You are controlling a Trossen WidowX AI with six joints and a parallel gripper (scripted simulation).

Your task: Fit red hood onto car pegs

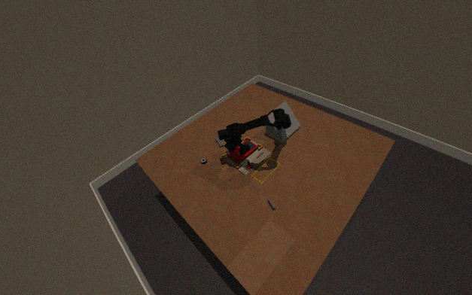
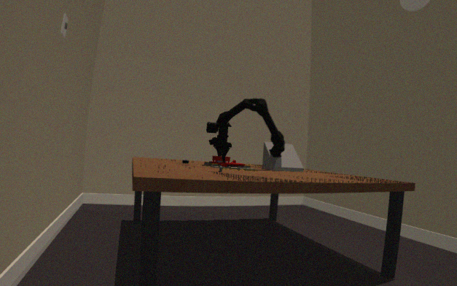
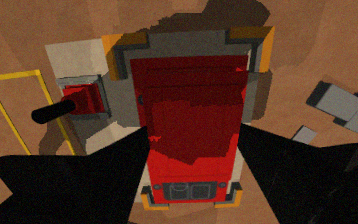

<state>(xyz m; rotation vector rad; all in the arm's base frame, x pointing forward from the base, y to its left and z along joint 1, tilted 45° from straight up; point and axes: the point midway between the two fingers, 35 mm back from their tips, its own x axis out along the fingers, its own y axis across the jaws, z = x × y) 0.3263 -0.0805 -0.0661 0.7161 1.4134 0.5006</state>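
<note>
Right now my gripper tip is 2 cm above the grey engine block. Also, from my gripper tip: grey jig 3 cm below, 3 cm behind, 2 cm to the left; then red hood 1 cm above.
</note>
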